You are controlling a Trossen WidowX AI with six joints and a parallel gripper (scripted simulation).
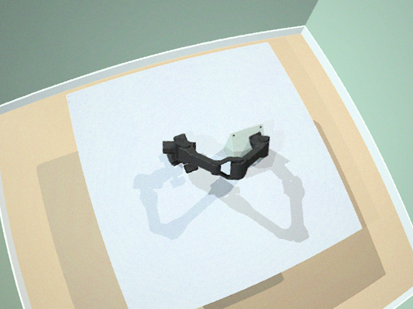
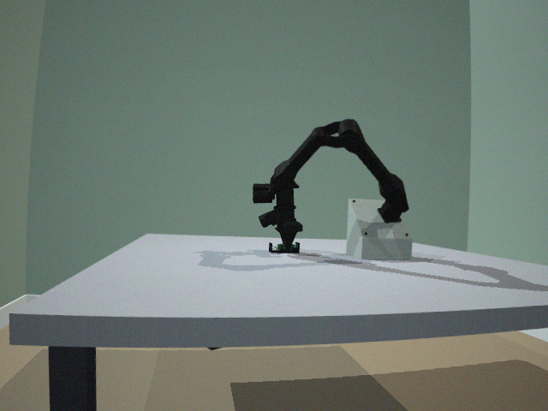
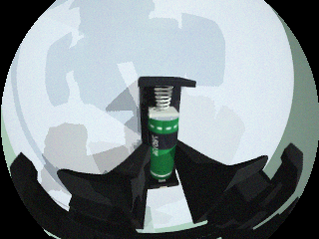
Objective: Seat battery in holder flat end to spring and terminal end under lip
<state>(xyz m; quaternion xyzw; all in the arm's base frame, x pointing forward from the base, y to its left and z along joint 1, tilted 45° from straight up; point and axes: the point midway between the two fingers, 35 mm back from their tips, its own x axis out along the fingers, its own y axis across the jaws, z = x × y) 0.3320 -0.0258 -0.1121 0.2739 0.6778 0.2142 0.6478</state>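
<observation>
The battery lies 10 mm above my gripper tip.
</observation>
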